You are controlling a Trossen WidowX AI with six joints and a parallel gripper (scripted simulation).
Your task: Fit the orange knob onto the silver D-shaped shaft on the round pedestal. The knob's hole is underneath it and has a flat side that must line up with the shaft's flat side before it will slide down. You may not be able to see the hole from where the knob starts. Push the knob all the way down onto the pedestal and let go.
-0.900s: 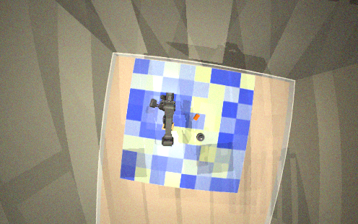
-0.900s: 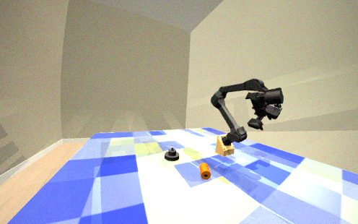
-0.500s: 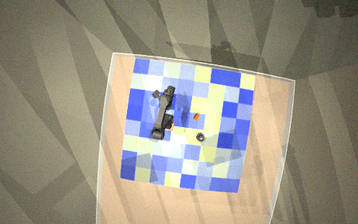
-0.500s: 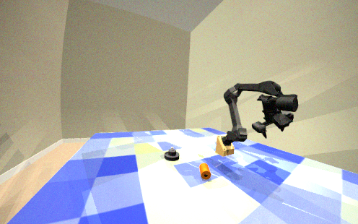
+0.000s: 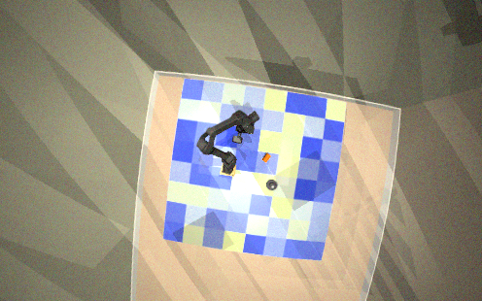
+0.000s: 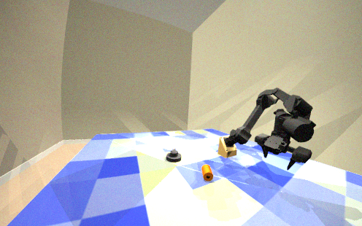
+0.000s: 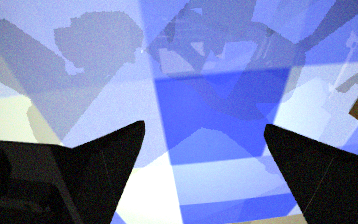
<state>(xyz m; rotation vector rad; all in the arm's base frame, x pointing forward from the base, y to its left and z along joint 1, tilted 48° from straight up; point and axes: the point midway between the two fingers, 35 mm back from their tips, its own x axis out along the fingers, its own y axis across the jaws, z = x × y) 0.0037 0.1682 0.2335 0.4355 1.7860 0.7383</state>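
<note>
Right now my gripper tip is 25 cm short of the orange knob, 14 cm to the left of it and 6 cm above it. From my gripper tip the other things lie so: round dark pedestal: 35 cm ahead, 31 cm to the right, 5 cm below.
</note>
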